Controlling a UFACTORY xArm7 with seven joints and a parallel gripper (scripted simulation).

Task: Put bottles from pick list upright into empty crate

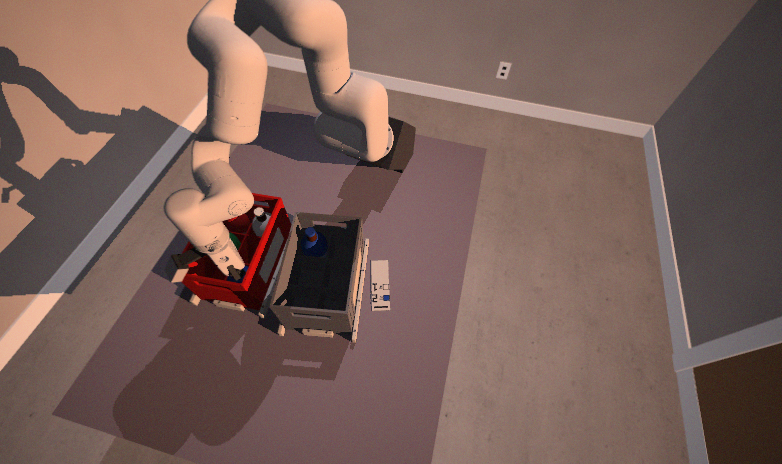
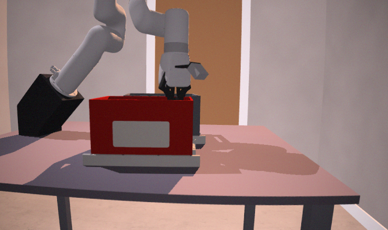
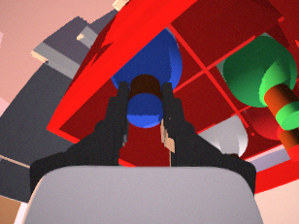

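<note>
Right now the red crate is 90 mm behind my hand, 30 mm to the right of it and 70 mm below it. From my hand the other things lie so: red bottle 190 mm behind, 70 mm to the right, 70 mm below; then white bottle 170 mm behind, 20 mm to the left, 70 mm below; then green bottle 100 mm behind, 80 mm to the right, 70 mm below.
</note>
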